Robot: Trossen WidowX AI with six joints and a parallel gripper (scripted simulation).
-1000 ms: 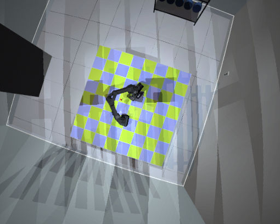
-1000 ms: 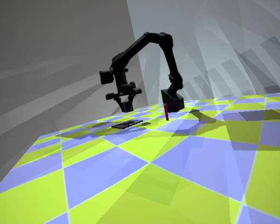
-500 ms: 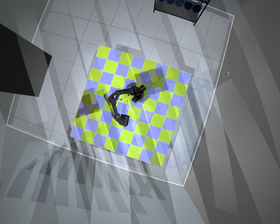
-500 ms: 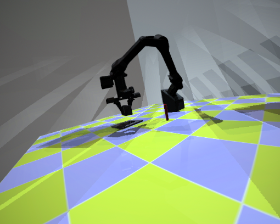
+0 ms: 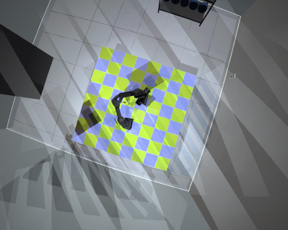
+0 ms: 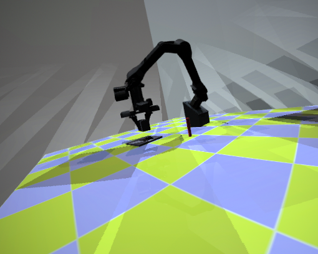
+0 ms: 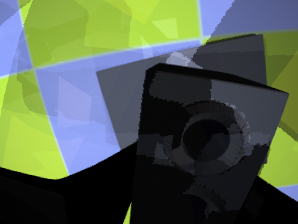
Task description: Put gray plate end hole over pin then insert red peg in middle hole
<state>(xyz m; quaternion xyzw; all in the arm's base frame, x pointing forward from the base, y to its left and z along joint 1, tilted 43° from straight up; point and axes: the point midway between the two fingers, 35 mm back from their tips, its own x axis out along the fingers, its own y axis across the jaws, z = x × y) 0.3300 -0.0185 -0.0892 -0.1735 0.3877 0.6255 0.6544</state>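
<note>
My gripper tip is now 50 mm above the dark base, 10 mm to the right of it and 10 mm short of it. From my gripper tip the other things lie so: red peg (200 mm to the left, 100 mm behind, 20 mm below); gray plate (30 mm above).
</note>
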